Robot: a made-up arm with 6 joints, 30 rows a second.
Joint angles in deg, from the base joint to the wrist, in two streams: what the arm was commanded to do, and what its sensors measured. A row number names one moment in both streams.
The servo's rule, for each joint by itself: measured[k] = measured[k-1] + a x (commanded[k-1-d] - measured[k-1]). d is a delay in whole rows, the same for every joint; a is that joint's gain. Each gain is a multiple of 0.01, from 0.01 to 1. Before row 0 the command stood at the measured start. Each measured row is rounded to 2 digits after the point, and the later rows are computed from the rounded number. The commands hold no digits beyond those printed.
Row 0, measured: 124.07, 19.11, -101.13, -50.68, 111.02, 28.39
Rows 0 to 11, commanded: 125.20, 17.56, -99.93, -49.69, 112.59, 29.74; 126.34, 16.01, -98.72, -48.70, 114.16, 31.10; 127.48, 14.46, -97.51, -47.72, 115.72, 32.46; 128.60, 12.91, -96.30, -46.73, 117.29, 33.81; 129.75, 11.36, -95.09, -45.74, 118.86, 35.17; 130.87, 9.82, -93.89, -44.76, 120.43, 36.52; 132.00, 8.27, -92.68, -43.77, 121.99, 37.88; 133.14, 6.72, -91.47, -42.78, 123.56, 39.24; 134.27, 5.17, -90.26, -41.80, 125.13, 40.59; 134.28, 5.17, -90.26, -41.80, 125.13, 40.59; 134.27, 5.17, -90.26, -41.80, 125.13, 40.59; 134.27, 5.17, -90.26, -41.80, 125.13, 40.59
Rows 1 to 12, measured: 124.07, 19.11, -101.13, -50.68, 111.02, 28.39; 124.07, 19.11, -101.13, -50.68, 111.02, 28.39; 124.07, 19.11, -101.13, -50.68, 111.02, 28.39; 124.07, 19.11, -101.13, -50.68, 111.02, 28.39; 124.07, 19.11, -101.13, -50.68, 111.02, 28.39; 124.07, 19.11, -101.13, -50.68, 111.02, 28.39; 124.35, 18.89, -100.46, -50.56, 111.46, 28.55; 124.85, 18.49, -99.49, -50.34, 112.22, 28.86; 125.51, 17.93, -98.38, -50.03, 113.20, 29.29; 126.28, 17.23, -97.22, -49.63, 114.35, 29.83; 127.15, 16.41, -96.03, -49.16, 115.61, 30.47; 128.08, 15.49, -94.83, -48.63, 116.96, 31.20
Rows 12 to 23, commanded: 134.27, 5.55, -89.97, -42.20, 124.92, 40.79; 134.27, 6.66, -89.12, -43.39, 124.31, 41.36; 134.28, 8.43, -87.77, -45.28, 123.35, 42.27; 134.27, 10.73, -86.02, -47.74, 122.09, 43.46; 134.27, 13.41, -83.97, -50.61, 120.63, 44.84; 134.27, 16.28, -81.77, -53.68, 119.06, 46.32; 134.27, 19.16, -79.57, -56.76, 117.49, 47.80; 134.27, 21.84, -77.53, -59.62, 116.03, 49.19; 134.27, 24.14, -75.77, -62.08, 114.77, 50.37; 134.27, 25.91, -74.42, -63.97, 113.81, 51.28; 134.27, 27.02, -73.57, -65.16, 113.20, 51.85; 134.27, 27.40, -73.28, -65.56, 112.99, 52.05
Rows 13 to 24, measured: 129.06, 14.48, -93.63, -48.05, 118.37, 32.00; 130.08, 13.39, -92.42, -47.42, 119.82, 32.87; 131.13, 12.24, -91.21, -46.75, 121.31, 33.80; 131.92, 11.25, -90.68, -46.16, 122.38, 34.61; 132.51, 10.40, -90.44, -45.64, 123.15, 35.33; 132.95, 9.67, -90.34, -45.18, 123.70, 35.96; 133.28, 9.09, -90.13, -44.82, 124.04, 36.54; 133.53, 8.75, -89.56, -44.65, 124.12, 37.12; 133.72, 8.71, -88.56, -44.73, 123.90, 37.74; 133.86, 8.99, -87.14, -45.09, 123.39, 38.43; 133.96, 9.61, -85.36, -45.75, 122.62, 39.20; 134.04, 10.54, -83.35, -46.70, 121.62, 40.05
